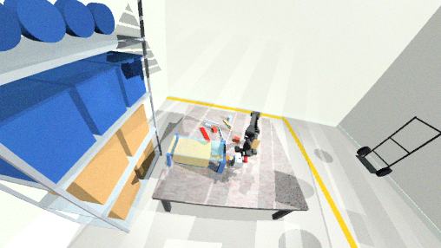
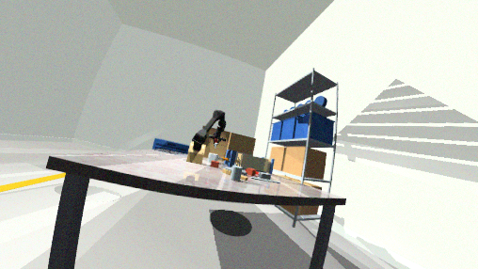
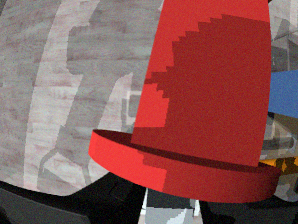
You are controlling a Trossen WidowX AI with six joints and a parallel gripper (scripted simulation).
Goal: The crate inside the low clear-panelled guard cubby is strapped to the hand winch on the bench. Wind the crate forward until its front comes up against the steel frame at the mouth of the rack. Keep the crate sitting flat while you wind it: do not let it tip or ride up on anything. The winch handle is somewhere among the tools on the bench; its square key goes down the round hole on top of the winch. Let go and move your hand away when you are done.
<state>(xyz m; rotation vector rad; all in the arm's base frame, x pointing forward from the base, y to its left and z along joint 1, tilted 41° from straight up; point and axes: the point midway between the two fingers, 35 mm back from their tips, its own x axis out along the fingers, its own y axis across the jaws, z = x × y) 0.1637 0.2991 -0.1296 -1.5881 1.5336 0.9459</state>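
My gripper tip is now 140 mm above the winch, 70 mm to the left of it and 10 mm past it. Also, from my gripper tip: red bar: 370 mm to the right, 370 mm ahead, 170 mm below.
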